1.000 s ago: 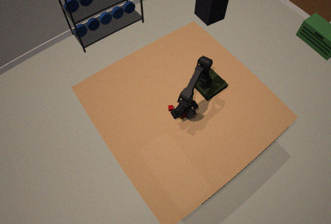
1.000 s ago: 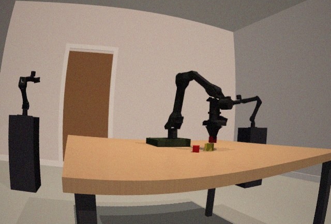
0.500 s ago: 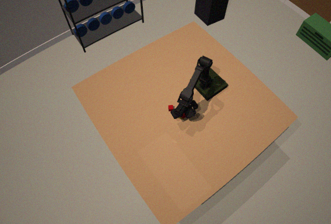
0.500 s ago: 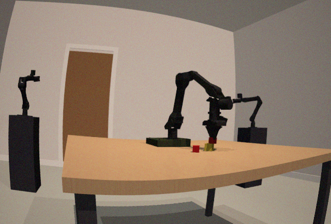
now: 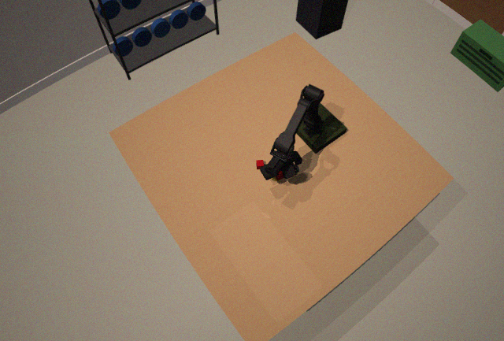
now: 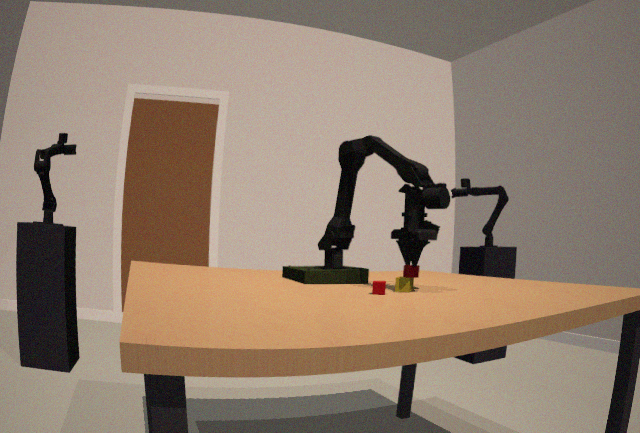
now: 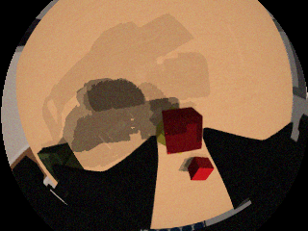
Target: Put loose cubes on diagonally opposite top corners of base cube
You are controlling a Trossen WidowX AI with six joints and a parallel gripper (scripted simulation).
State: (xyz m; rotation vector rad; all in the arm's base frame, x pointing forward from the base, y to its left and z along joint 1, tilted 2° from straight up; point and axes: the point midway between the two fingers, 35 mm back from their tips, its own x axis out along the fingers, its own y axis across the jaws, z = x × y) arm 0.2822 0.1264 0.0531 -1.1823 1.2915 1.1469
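Now: gripper tip 50 mm above the yellow base cube and 20 mm to the left of it.
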